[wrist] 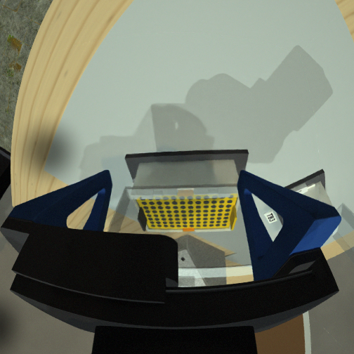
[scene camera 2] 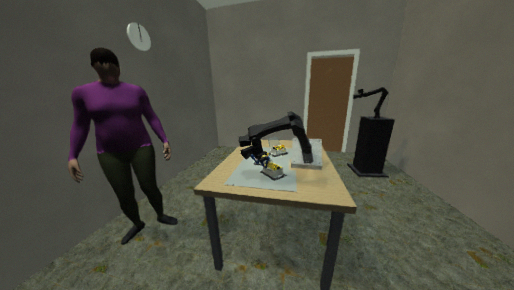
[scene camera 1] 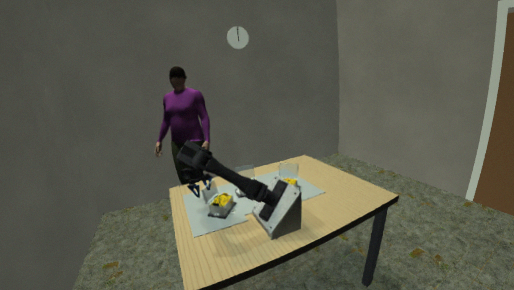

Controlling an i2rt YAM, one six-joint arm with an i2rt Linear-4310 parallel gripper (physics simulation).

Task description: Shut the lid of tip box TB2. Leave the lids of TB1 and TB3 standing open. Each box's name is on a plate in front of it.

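Places are measured from the arm's base along level axes (x ahead, y left, z up), in centimetres.
Where they show: gripper, fingertip midpoint: (scene camera 2: 261,166) (scene camera 1: 203,193); arm's base at its link origin: (scene camera 2: 306,150) (scene camera 1: 273,200).
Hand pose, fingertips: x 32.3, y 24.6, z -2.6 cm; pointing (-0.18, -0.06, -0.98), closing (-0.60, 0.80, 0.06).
Note:
Each offset is from my fingertips to the top centre of the thing. "spot": to the spot under its first point. Level surfaces: height alone.
The nearest box {dx -7.9, dy -7.8, dz -2.5 cm} (scene camera 1: 220,206) (scene camera 2: 273,173) (wrist: 185,172) holds a yellow tip rack. Its clear lid {spot: dx -1.0, dy -4.5, dz -0.9 cm} (scene camera 1: 212,193) stands open on the side away from the arm's base; I cannot read its name plate. A plate reading TB3 (wrist: 270,217) shows through my right finger in the wrist view, beside a neighbouring box (wrist: 311,189). The middle box is largely behind the arm, with its clear lid (scene camera 1: 245,172) up. The far box {dx -11.7, dy -47.1, dz -2.5 cm} (scene camera 1: 290,181) (scene camera 2: 278,150) has its lid {spot: dx -6.2, dy -53.5, dz +1.0 cm} (scene camera 1: 288,170) up. My gripper (scene camera 1: 203,192) (wrist: 174,177) is open at the nearest box's lid; contact is unclear.
The grey arm base (scene camera 1: 285,215) (scene camera 2: 306,155) stands on the wooden table {dz -9.4 cm} (scene camera 1: 345,200) (scene camera 2: 320,192), near the pale mat {dz -9.1 cm} (scene camera 1: 197,225) (scene camera 2: 245,181). A person in purple (scene camera 1: 185,115) (scene camera 2: 115,115) stands beyond the table. A black pedestal (scene camera 2: 373,145) stands away to the right in scene camera 2.

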